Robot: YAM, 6 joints.
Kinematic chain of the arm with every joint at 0, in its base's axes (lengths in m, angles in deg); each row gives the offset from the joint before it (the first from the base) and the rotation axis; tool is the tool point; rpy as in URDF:
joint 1: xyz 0 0 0.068 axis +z
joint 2: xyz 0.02 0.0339 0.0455 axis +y
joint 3: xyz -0.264 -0.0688 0 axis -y
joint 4: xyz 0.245 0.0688 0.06 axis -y
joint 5: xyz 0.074 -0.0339 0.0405 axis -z
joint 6: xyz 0.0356 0 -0.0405 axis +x
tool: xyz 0 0 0 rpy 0 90 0
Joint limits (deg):
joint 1: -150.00..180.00
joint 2: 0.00..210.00
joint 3: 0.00..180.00
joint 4: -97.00..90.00
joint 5: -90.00..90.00
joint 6: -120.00..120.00
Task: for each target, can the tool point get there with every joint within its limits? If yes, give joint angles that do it. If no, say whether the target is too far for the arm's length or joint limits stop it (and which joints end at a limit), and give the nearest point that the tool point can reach.
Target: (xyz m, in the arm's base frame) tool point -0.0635 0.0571 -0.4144
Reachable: no: joint limits stop it (at a limit: joint 2) | nearest point -0.0823 0.0740 -0.3530 | short by 0.066 m
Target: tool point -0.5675 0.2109 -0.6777
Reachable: no: too far | nearest point -0.3945 0.1466 -0.3367 | short by 0.388 m
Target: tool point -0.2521 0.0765 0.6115
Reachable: yes | joints -9.76 41.60 125.72 40.03 -66.68 68.80
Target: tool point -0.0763 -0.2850 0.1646
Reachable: yes | joints -104.30 86.37 34.03 22.11 5.77 5.89
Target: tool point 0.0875 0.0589 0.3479
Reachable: yes | joints 35.49 21.26 25.80 28.34 4.57 -28.62
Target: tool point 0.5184 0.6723 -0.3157
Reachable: no: too far | nearest point 0.3516 0.4560 -0.1743 | short by 0.308 m
